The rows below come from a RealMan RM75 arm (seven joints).
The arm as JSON. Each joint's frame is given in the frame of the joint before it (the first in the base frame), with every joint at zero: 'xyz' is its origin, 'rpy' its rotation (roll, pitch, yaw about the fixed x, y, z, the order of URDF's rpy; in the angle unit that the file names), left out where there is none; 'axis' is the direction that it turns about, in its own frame. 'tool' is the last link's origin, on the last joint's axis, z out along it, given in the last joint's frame.
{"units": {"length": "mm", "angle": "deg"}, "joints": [
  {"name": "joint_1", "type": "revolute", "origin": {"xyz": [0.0, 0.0, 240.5]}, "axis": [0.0, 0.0, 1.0]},
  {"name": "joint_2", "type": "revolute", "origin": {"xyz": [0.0, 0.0, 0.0], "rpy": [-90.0, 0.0, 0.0]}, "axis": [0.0, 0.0, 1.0]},
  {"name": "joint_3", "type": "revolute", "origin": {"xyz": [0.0, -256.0, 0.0], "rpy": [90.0, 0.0, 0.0]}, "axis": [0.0, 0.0, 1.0]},
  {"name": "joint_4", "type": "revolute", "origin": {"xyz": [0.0, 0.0, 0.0], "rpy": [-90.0, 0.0, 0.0]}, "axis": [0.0, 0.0, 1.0]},
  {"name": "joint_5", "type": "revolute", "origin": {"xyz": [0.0, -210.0, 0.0], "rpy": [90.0, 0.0, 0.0]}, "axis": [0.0, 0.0, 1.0]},
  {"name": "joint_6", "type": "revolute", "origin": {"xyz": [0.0, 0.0, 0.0], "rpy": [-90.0, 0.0, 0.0]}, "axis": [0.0, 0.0, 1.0]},
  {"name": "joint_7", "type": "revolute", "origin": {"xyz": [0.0, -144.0, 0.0], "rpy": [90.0, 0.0, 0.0]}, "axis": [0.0, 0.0, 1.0]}
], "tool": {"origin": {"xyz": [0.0, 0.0, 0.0]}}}
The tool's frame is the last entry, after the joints.
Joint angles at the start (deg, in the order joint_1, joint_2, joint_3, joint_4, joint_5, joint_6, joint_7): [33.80 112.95 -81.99 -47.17 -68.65 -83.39 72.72]
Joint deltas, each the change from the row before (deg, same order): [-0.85 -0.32 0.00 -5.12 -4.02 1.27 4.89]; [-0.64 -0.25 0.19 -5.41 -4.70 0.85 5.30]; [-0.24 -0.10 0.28 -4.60 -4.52 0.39 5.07]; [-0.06 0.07 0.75 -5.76 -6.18 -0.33 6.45]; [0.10 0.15 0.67 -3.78 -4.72 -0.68 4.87]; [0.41 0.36 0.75 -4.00 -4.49 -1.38 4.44]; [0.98 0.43 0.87 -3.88 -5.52 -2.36 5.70]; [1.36 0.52 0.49 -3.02 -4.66 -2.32 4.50]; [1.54 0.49 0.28 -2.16 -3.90 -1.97 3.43]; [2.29 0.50 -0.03 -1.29 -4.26 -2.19 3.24]
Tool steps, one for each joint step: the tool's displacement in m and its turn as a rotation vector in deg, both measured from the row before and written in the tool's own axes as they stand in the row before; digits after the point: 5 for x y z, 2 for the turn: [-0.00578 0.00034 0.00086 -0.61 3.51 0.09]; [-0.00695 0.00066 0.00081 -0.55 3.93 -0.17]; [-0.00646 0.00045 0.00092 -0.32 3.70 0.04]; [-0.00871 0.00078 -0.00006 -0.05 4.83 -0.12]; [-0.00483 0.00037 -0.00114 0.33 3.72 0.43]; [-0.00763 0.00149 -0.00079 0.13 3.38 -0.28]; [-0.00686 0.00132 -0.00115 0.10 4.53 0.70]; [-0.00718 0.00134 0.00026 0.06 3.94 0.25]; [-0.00678 0.00045 0.00067 0.23 3.33 -0.01]; [-0.00700 -0.00056 0.00247 0.04 3.94 -0.07]
